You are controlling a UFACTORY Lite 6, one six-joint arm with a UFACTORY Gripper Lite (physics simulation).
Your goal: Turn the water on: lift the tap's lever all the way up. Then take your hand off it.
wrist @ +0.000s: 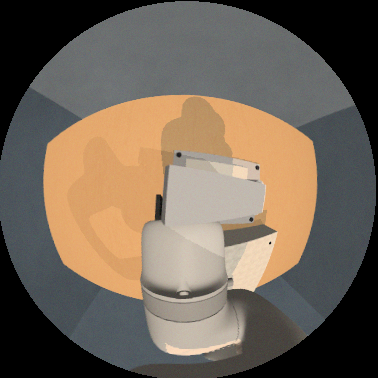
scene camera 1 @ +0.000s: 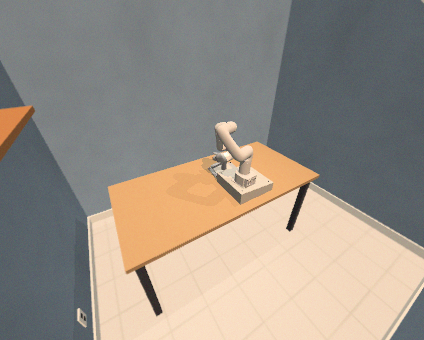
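Note:
The tap's pale grey lever appears as a broad wedge in the wrist view, over a screwed base plate. Its wide left end looks nearer the camera than its narrow right end, so it appears tilted up; how far up is unclear. In scene camera 1 the tap is small and mostly hidden by the arm. My gripper is close beside the tap there, too small to read. A small black part, apparently of my gripper, shows at the lever's left edge. The fingers and any contact with the lever are hidden.
The robot's pale base box stands on the wooden table, close to the tap. My rounded wrist link covers the lower middle of the wrist view. Grey walls rise behind the table.

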